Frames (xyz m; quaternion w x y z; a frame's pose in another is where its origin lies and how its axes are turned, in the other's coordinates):
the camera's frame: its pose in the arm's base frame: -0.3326 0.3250 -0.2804 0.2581 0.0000 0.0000 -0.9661
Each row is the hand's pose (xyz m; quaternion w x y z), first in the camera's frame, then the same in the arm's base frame.
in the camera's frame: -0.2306 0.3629 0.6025 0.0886 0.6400 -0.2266 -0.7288
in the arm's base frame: 0.0483 0.1255 0.3221 0.6813 0.0537 0.6768 0.2737
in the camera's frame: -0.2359 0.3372 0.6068 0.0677 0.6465 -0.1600 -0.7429
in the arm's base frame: 0.0400 0.1504 0.3264 0.7002 -0.0123 0.6659 0.2571
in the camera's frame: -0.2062 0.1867 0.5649 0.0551 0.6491 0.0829 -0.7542
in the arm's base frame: -0.0608 0.2660 0.2845 0.7144 -0.2476 0.6057 0.2479
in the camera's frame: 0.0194 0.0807 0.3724 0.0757 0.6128 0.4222 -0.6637
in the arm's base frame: -0.3092 0.2454 0.0920 0.6217 -0.5661 0.4831 0.2444
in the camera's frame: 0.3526 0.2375 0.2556 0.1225 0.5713 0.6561 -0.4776
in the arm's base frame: -0.5198 -0.0567 -0.0248 0.4298 -0.7813 0.3826 0.2416
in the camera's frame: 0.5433 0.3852 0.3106 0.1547 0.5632 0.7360 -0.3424
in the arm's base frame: -0.6114 -0.2798 0.0302 0.2909 -0.8564 0.3541 0.2378
